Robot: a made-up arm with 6 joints. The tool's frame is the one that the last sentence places. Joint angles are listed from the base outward.
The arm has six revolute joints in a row. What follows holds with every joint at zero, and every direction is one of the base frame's. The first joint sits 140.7 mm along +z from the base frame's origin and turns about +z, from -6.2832 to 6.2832 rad. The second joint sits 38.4 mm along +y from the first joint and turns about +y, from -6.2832 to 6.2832 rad. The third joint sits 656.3 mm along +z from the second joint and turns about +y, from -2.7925 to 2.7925 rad. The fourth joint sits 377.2 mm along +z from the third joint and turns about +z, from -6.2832 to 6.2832 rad. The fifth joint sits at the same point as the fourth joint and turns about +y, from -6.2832 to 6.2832 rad. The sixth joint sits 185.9 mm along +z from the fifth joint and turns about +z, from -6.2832 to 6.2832 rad. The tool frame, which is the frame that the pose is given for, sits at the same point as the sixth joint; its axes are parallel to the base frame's.
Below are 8 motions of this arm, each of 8 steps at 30 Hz.
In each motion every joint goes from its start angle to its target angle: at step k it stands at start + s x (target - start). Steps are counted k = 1, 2, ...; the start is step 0. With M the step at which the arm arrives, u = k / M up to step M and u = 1 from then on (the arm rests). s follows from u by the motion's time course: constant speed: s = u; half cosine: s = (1 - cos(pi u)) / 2; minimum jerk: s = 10 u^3 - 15 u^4 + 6 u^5.
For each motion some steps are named. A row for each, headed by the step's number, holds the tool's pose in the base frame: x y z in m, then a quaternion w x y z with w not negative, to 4 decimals.
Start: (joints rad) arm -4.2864 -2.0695 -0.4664 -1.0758 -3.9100 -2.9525
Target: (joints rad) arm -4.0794 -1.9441 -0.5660 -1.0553 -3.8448 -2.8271
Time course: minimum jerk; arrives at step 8
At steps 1, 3, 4, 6, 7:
1: 0.3872 -0.6653 -0.3371 0.9424 -0.2125 0.2551 -0.0395
3: 0.4246 -0.6529 -0.3155 0.9451 -0.2186 0.2428 0.0002
4: 0.4565 -0.6400 -0.2965 0.9460 -0.2236 0.2320 0.0347
6: 0.5114 -0.6124 -0.2626 0.9443 -0.2322 0.2128 0.0957
7: 0.5232 -0.6055 -0.2551 0.9433 -0.2340 0.2085 0.1092

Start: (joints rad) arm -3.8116 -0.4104 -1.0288 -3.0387 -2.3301 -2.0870
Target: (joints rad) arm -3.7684 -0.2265 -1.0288 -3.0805 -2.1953 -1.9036
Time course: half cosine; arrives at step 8
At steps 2, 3, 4, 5, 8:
2: 0.3405 -0.3319 0.9241 0.1730 0.3142 -0.3023 -0.8831
3: 0.3266 -0.3161 0.9411 0.1909 0.3108 -0.3106 -0.8778
4: 0.3093 -0.2972 0.9604 0.2116 0.3065 -0.3203 -0.8710
5: 0.2912 -0.2782 0.9789 0.2319 0.3020 -0.3300 -0.8638
8: 0.2603 -0.2473 1.0067 0.2636 0.2940 -0.3455 -0.8513

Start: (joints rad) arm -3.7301 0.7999 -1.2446 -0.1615 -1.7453 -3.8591
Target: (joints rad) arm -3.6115 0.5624 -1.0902 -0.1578 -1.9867 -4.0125
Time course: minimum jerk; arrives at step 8
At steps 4, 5, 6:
4: -0.1260 -0.0035 0.8542 0.2646 -0.0713 0.9188 -0.2840
5: -0.1044 -0.0180 0.8629 0.2377 -0.1007 0.9296 -0.2632
6: -0.0872 -0.0283 0.8689 0.2169 -0.1235 0.9363 -0.2470

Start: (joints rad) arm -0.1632 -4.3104 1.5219 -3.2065 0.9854 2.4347
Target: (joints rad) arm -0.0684 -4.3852 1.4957 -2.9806 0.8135 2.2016
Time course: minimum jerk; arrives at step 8
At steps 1, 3, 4, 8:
1: 0.5839 -0.0467 -0.6195 0.2892 -0.2807 0.9081 -0.1139
3: 0.5952 -0.0429 -0.6131 0.2714 -0.2982 0.9056 -0.1316
4: 0.6047 -0.0387 -0.6071 0.2560 -0.3125 0.9032 -0.1451
8: 0.6244 -0.0260 -0.5924 0.2220 -0.3415 0.8975 -0.1692

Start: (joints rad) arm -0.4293 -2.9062 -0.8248 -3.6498 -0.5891 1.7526
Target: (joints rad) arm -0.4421 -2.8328 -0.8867 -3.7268 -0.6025 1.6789
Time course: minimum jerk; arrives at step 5
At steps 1, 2, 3, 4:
1: 0.0535 -0.0381 -0.9891 0.1117 0.6349 -0.7597 0.0859
2: 0.0404 -0.0346 -0.9860 0.1189 0.6467 -0.7486 0.0854
3: 0.0223 -0.0295 -0.9813 0.1289 0.6630 -0.7326 0.0845
4: 0.0095 -0.0259 -0.9776 0.1360 0.6743 -0.7210 0.0837

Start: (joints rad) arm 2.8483 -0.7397 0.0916 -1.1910 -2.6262 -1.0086
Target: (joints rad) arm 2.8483 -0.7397 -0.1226 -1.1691 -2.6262 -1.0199
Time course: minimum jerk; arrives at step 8
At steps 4, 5, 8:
4: 0.5536 -0.2958 0.7584 0.2016 0.9299 -0.1281 -0.2797
5: 0.5599 -0.2975 0.7497 0.1966 0.9254 -0.1183 -0.3016
8: 0.5669 -0.2994 0.7385 0.1900 0.9192 -0.1063 -0.3281

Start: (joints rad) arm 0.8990 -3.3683 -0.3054 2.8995 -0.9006 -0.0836
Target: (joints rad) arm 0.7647 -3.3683 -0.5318 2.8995 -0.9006 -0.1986
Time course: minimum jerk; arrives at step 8
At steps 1, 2, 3, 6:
1: 0.1704 0.2189 -0.9947 0.1441 0.8179 0.5406 -0.1341
2: 0.1792 0.2245 -0.9920 0.1397 0.8203 0.5400 -0.1264
3: 0.1967 0.2348 -0.9862 0.1317 0.8247 0.5387 -0.1110
6: 0.2631 0.2644 -0.9591 0.1082 0.8380 0.5323 -0.0528

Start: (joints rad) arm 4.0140 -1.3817 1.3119 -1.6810 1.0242 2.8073
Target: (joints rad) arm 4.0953 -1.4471 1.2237 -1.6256 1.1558 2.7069
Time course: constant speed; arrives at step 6
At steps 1, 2, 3, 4, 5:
1: 0.3529 0.6244 0.7237 0.7400 -0.1486 -0.4824 -0.4445
2: 0.3498 0.6394 0.7115 0.7395 -0.1515 -0.4927 -0.4329
3: 0.3463 0.6542 0.6991 0.7390 -0.1538 -0.5029 -0.4210
4: 0.3423 0.6686 0.6865 0.7385 -0.1556 -0.5131 -0.4089
5: 0.3378 0.6826 0.6736 0.7379 -0.1568 -0.5231 -0.3965

